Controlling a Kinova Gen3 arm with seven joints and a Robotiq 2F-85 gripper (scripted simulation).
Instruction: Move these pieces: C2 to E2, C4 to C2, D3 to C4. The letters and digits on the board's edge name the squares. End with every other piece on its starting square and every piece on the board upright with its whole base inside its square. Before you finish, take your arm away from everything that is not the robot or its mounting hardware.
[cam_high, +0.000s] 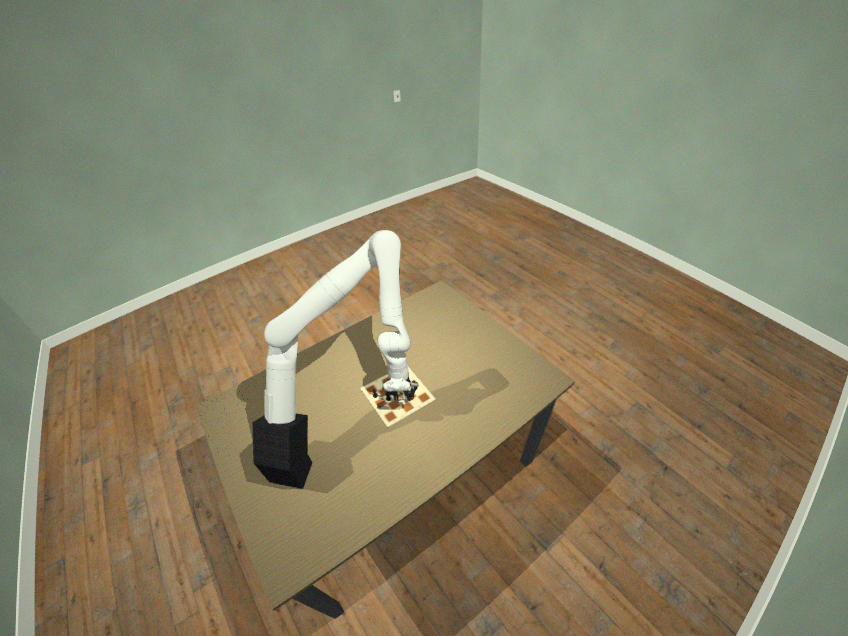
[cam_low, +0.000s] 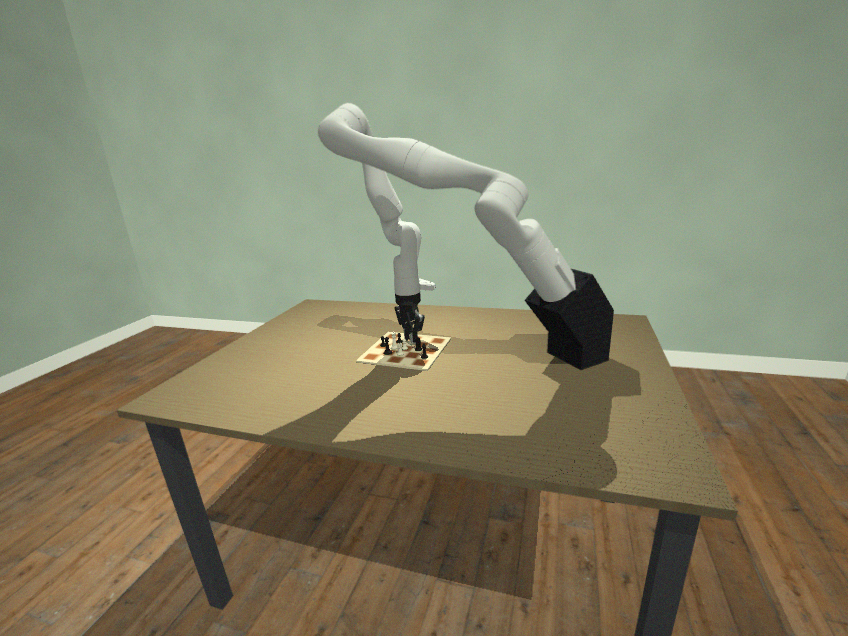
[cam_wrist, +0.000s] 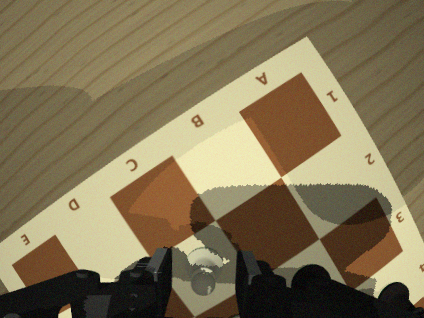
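Now: the chessboard 4 cm to the left of my hand and 3 cm below it. The rest, counted from my hand: black knight: 4 cm to the left, 4 cm behind, 1 cm below.
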